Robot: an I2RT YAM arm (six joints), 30 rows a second.
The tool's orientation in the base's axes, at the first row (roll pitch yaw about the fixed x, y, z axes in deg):
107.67, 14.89, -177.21
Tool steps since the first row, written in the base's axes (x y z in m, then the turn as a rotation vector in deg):
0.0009, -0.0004, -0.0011, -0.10, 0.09, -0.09
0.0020, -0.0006, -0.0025, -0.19, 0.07, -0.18
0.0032, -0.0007, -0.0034, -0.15, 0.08, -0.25
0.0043, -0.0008, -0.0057, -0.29, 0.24, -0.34
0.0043, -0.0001, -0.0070, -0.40, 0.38, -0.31
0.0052, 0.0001, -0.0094, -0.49, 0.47, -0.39
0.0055, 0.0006, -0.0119, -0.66, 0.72, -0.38
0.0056, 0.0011, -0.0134, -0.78, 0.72, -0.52
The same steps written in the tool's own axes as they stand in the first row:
-0.0006, -0.0014, 0.0000, 0.12, -0.03, 0.11
-0.0013, -0.0030, 0.0002, 0.23, -0.10, 0.11
-0.0022, -0.0042, 0.0004, 0.21, -0.17, 0.15
-0.0026, -0.0066, 0.0010, 0.36, -0.17, 0.32
-0.0023, -0.0076, 0.0021, 0.45, -0.07, 0.44
-0.0026, -0.0100, 0.0030, 0.55, -0.10, 0.55
-0.0023, -0.0122, 0.0042, 0.70, 0.03, 0.78
-0.0020, -0.0135, 0.0052, 0.85, -0.07, 0.82

